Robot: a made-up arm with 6 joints.
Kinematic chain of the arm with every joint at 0, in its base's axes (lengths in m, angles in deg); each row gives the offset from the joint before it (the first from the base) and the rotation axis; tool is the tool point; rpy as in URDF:
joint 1: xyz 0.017 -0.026 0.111 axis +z
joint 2: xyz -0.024 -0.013 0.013 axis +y
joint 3: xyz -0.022 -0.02 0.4 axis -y
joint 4: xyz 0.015 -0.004 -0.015 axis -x
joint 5: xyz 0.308 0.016 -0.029 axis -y
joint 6: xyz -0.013 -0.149 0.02 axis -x
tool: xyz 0.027 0.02 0.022 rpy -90 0 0
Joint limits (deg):
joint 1: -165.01..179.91
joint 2: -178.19..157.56
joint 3: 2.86..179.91
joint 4: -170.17..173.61
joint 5: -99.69..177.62
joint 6: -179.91..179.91
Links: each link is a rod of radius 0.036 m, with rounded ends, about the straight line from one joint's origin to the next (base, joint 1, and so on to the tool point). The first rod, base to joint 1, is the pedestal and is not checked.
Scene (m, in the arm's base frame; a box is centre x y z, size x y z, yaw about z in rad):
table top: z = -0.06
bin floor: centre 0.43 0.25 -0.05 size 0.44 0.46 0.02 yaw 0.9
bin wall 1: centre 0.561 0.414 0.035 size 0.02 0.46 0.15 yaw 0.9
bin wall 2: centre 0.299 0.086 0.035 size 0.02 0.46 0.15 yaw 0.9
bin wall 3: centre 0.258 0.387 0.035 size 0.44 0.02 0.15 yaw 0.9
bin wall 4: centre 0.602 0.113 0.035 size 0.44 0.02 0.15 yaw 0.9
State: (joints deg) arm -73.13 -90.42 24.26 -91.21 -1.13 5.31
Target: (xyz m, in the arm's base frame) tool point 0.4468 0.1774 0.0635
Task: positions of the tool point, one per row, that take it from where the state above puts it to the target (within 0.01 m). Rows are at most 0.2 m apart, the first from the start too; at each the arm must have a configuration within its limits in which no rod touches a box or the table.
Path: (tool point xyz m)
1: -0.1766 0.2651 0.5541
2: -0.1473 0.1311 0.6191
3: -0.0714 0.0108 0.6500
4: 0.0400 -0.0772 0.6453
5: 0.1692 -0.1207 0.6059
6: 0.2955 -0.1162 0.5350
7: 0.3987 -0.0687 0.4379
8: 0.4629 0.0085 0.3214
9: 0.4790 0.0972 0.1937
10: 0.4468 0.1774 0.0635

